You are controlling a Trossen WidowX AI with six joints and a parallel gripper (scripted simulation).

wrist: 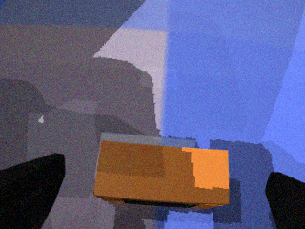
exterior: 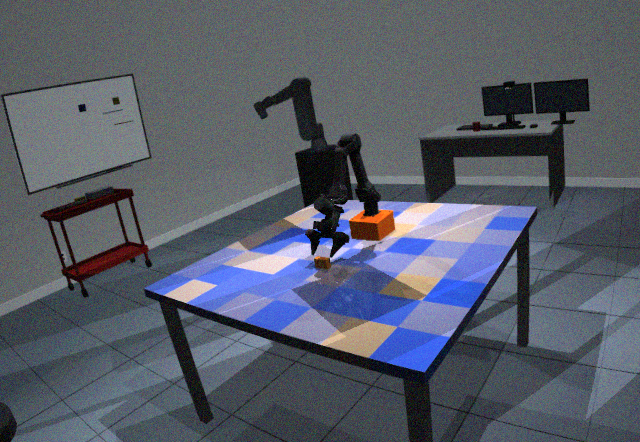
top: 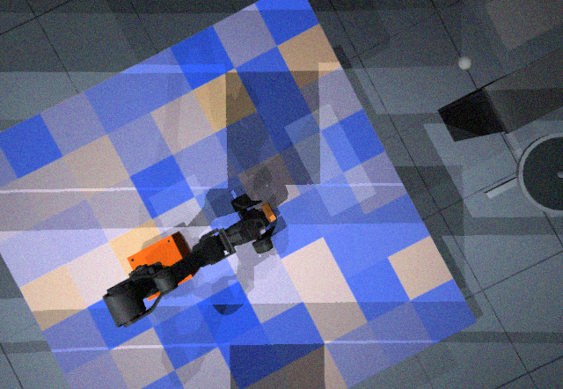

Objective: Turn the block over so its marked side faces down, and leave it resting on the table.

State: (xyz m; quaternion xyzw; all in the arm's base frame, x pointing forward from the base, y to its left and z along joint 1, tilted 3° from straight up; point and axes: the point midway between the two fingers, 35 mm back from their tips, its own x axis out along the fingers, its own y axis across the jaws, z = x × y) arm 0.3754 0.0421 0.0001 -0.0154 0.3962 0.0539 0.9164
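Now: gripper tip 3 cm above the orange block.
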